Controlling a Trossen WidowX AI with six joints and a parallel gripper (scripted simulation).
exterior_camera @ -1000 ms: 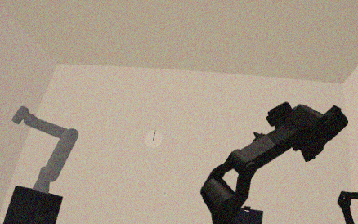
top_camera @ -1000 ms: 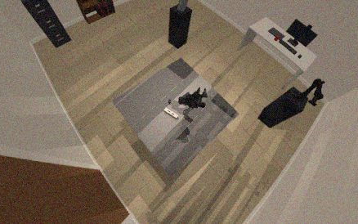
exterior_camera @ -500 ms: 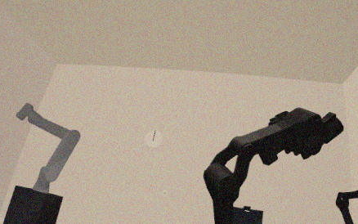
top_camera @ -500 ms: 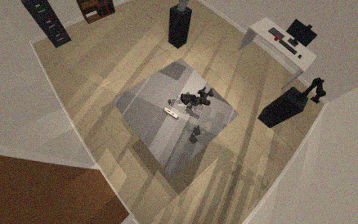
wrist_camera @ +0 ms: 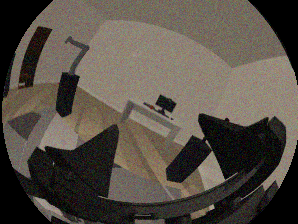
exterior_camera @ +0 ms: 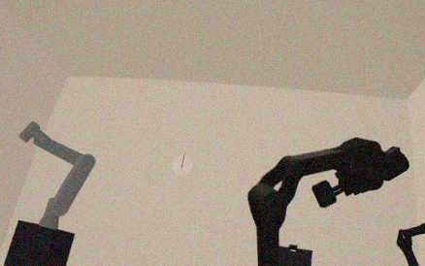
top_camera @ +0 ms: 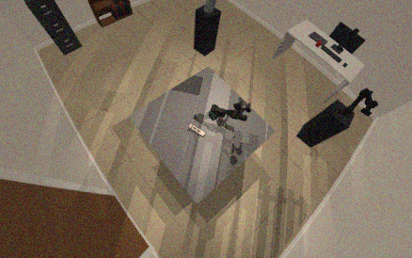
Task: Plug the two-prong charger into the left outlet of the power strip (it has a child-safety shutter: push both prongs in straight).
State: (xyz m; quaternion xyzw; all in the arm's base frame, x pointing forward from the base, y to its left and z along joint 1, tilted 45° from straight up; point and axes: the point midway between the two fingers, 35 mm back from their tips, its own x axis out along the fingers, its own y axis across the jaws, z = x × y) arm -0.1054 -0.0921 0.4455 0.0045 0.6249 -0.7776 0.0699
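My gripper tip is 32 cm short of the dark two-prong charger, 38 cm to the left of it and 45 cm above it.
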